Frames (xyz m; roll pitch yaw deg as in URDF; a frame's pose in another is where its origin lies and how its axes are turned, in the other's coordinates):
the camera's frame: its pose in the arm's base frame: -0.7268 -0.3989 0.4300 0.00 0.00 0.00
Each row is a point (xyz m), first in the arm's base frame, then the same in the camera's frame.
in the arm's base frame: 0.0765 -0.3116 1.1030
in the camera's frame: 0.8033 0.0873 0.6730
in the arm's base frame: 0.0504 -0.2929 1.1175
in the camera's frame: 0.7772 0.1060 0.6875
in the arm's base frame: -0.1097 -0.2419 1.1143
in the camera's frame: 0.6171 0.1570 0.6843
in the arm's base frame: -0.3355 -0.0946 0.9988
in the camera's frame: 0.3913 0.3043 0.5688
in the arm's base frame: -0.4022 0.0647 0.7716
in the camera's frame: 0.3246 0.4636 0.3416
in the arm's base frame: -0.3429 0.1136 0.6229
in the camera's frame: 0.3839 0.5125 0.1929
